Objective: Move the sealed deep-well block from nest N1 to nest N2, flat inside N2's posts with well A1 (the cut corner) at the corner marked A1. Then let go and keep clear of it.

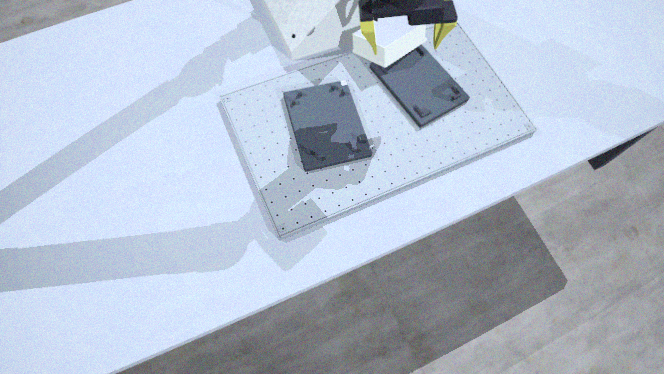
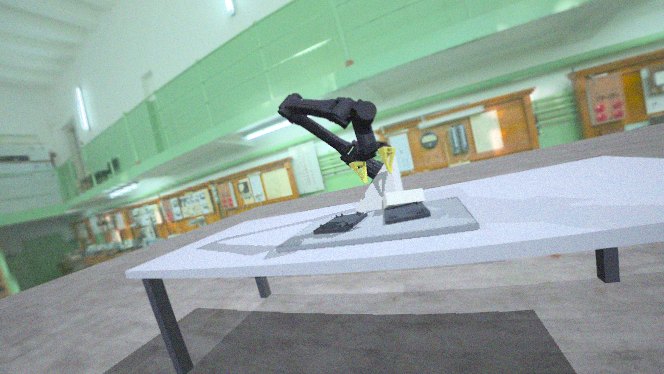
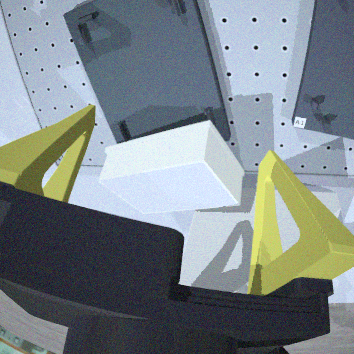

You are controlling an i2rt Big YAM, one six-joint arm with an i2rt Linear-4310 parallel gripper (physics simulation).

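Places are measured from the arm's base along level axes (x ahead, y left, z up), in metres.
Where they show: gripper, fingertip midpoint: (image 1: 405,49) (image 2: 377,178) (image 3: 181,134); arm's base at its link origin: (image 2: 381,173).
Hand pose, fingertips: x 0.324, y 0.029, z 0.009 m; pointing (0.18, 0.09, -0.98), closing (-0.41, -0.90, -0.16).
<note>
Each offset is from my fingertips to the top centre of the thing. "spot": to the spot under its first point. Level surfaces: height alone.
The white deep-well block {dx -0.107, dy +0.052, dz -0.058 m} (image 1: 387,54) (image 2: 404,197) (image 3: 170,187) lies over the back end of dark nest N1 {dx -0.001, dy +0.059, dz -0.105 m} (image 1: 425,87) (image 2: 407,215) (image 3: 150,65), overhanging its rear edge. It looks slightly tilted rather than flat; its underside contact is hidden, and I cannot tell its cut corner. Dark nest N2 {dx +0.010, dy -0.145, dz -0.101 m} (image 1: 325,112) (image 2: 340,223) (image 3: 335,55) bears no block, and a small white A1 label {spot: dx -0.053, dy -0.078, dz -0.111 m} (image 1: 343,83) (image 3: 300,122) marks its back corner nearer N1. My gripper (image 1: 405,51) (image 2: 377,177) (image 3: 181,134) is wide open and empty above the block, its yellow fingers apart from it.
Both nests stand on a perforated board (image 1: 240,145) (image 2: 450,220) (image 3: 255,60) on the white table {dz -0.136 m} (image 1: 165,165) (image 2: 225,265). The pale, wedge-shaped arm stand (image 1: 310,32) (image 2: 372,196) (image 3: 202,232) rises behind the board, close to the block.
</note>
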